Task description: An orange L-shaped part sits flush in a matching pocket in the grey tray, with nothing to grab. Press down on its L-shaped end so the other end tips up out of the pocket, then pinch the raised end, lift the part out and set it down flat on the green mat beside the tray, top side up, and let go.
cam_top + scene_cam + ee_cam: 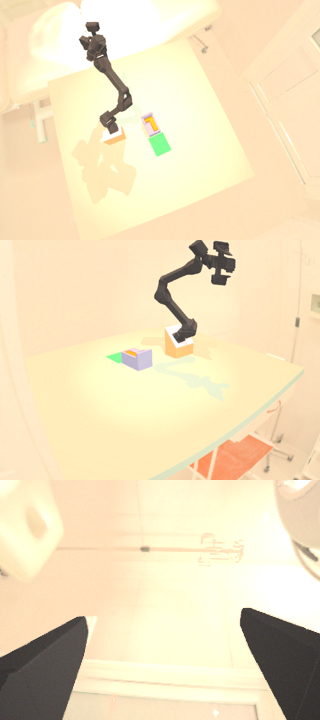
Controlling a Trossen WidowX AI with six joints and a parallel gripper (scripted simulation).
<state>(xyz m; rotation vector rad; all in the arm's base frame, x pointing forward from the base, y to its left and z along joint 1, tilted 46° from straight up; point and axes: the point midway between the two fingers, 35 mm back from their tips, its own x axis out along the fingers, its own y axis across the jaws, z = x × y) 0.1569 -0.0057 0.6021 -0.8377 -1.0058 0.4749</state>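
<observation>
My gripper tip is now 60 mm short of the orange L-shaped part, 500 mm to the left of it and 460 mm above it. Round my gripper tip: green mat 50 mm ahead, 670 mm to the right, 530 mm below.
</observation>
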